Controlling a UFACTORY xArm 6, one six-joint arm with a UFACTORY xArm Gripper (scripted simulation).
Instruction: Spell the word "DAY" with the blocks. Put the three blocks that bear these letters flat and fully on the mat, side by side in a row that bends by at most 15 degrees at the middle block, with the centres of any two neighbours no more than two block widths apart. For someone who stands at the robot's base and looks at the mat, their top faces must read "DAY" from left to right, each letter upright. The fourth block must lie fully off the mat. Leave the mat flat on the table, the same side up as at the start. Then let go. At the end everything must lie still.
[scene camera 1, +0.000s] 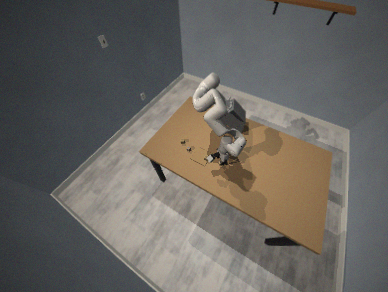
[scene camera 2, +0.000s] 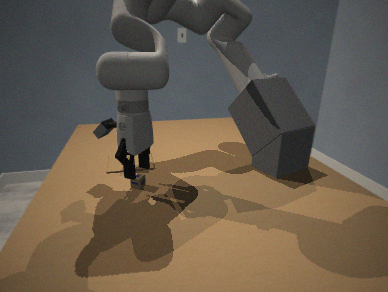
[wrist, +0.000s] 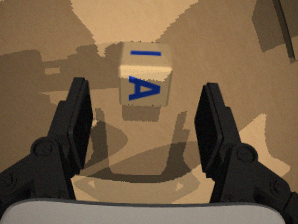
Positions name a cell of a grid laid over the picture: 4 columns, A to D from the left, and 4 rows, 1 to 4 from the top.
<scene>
In view: my gripper (scene camera 2: B3) and a block (wrist: B2).
My gripper also shows in the wrist view (wrist: B2).
</scene>
